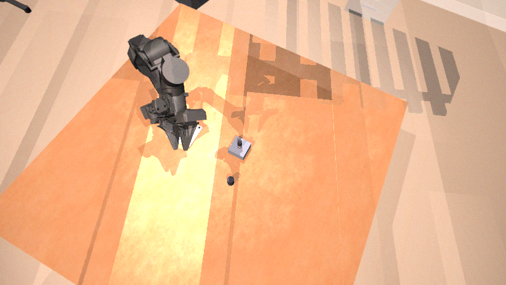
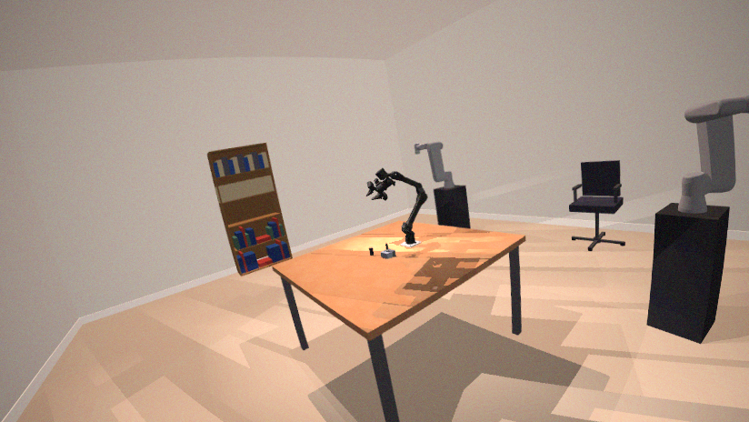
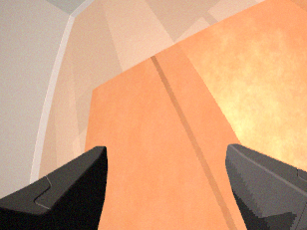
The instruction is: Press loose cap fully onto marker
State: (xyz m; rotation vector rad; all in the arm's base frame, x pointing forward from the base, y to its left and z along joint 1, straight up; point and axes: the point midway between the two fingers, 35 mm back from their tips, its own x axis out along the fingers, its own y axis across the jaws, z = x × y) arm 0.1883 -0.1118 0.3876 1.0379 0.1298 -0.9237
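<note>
Right now my gripper tip is 360 mm above the dark marker cap, 90 mm to the right of it and 90 mm short of it. From my gripper tip the other things lie so: holder block (360 mm below, 220 mm to the left, 20 mm ahead).
</note>
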